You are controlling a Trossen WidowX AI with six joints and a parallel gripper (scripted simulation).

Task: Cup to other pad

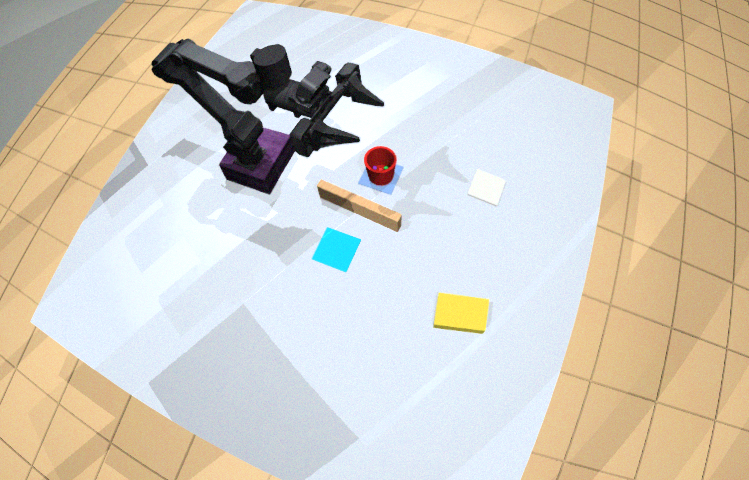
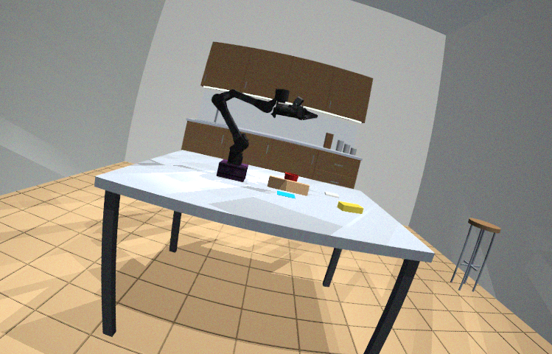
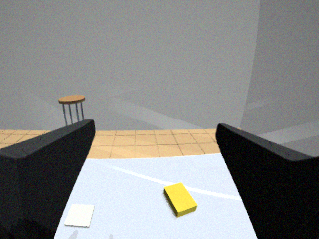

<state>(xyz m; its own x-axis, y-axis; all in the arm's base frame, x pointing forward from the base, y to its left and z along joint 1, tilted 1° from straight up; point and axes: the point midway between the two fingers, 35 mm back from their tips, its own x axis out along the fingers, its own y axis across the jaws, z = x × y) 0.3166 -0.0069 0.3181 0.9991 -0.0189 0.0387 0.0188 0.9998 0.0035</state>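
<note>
My gripper tip is now 60 mm past the red cup, 120 mm to the right of it and 360 mm above it. The rest, counted from my gripper tip: light blue pad: 60 mm behind, 130 mm to the left, 400 mm below; cyan pad: 60 mm behind, 90 mm to the right, 400 mm below; wooden bar: 60 mm behind, 20 mm to the left, 380 mm below.
</note>
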